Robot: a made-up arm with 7 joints. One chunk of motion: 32 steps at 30 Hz.
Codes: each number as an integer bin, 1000 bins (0 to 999) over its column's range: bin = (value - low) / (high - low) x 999, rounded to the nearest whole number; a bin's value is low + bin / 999 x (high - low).
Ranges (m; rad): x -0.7..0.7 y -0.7..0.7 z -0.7..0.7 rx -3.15..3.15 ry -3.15..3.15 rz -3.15..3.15
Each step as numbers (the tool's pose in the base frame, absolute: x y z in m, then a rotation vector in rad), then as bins.
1 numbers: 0.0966 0.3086 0.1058 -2.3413 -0.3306 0.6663
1 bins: 568 720 575 128 447 605
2 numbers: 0.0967 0.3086 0.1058 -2.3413 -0.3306 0.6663
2 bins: 569 720 575 128 447 605
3 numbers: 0.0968 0.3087 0.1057 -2.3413 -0.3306 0.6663
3 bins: 569 720 575 128 447 605
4 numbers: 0.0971 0.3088 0.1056 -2.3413 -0.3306 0.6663
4 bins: 569 720 575 128 447 605
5 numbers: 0.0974 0.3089 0.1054 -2.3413 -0.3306 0.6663
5 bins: 569 720 575 128 447 605
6 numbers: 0.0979 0.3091 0.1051 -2.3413 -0.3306 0.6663
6 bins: 569 720 574 128 447 605
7 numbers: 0.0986 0.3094 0.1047 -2.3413 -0.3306 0.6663
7 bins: 570 720 574 128 447 605
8 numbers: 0.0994 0.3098 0.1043 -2.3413 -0.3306 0.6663
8 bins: 570 721 574 128 447 605
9 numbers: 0.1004 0.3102 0.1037 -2.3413 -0.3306 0.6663
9 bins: 571 721 573 128 447 605
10 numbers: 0.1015 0.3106 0.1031 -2.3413 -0.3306 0.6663
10 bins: 572 721 573 128 447 605
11 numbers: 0.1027 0.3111 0.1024 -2.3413 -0.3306 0.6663
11 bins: 573 721 573 128 447 605
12 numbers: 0.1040 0.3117 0.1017 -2.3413 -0.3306 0.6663
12 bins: 574 722 572 128 447 605
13 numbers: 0.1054 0.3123 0.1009 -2.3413 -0.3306 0.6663
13 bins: 575 722 571 128 447 605
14 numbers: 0.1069 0.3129 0.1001 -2.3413 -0.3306 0.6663
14 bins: 576 723 571 128 447 605
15 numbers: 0.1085 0.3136 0.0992 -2.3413 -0.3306 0.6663
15 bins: 577 723 570 128 447 605
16 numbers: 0.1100 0.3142 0.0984 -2.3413 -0.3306 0.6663
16 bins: 578 724 570 128 447 605
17 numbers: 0.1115 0.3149 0.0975 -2.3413 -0.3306 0.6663
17 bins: 579 724 569 128 447 605
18 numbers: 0.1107 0.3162 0.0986 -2.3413 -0.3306 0.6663
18 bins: 578 725 570 128 447 605
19 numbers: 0.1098 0.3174 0.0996 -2.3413 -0.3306 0.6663
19 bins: 578 726 571 128 447 605
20 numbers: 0.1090 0.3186 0.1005 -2.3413 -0.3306 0.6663
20 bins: 577 727 571 128 447 605
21 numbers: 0.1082 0.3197 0.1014 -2.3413 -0.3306 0.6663
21 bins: 577 728 572 128 447 605
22 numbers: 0.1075 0.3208 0.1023 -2.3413 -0.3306 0.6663
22 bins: 576 728 572 128 447 605
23 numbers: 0.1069 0.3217 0.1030 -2.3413 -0.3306 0.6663
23 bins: 576 729 573 128 447 605
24 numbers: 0.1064 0.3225 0.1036 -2.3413 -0.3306 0.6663
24 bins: 575 730 573 128 447 605
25 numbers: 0.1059 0.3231 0.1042 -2.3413 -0.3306 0.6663
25 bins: 575 730 574 128 447 605
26 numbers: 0.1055 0.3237 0.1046 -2.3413 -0.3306 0.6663
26 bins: 575 730 574 128 447 605
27 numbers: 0.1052 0.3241 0.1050 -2.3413 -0.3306 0.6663
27 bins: 575 731 574 128 447 605
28 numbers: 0.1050 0.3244 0.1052 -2.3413 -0.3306 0.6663
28 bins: 574 731 575 128 447 605
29 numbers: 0.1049 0.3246 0.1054 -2.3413 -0.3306 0.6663
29 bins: 574 731 575 128 447 605
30 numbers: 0.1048 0.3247 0.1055 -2.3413 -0.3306 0.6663
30 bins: 574 731 575 128 447 605
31 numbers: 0.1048 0.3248 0.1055 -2.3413 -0.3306 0.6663
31 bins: 574 731 575 128 447 605
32 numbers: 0.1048 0.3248 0.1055 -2.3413 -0.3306 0.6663
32 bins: 574 731 575 128 447 605
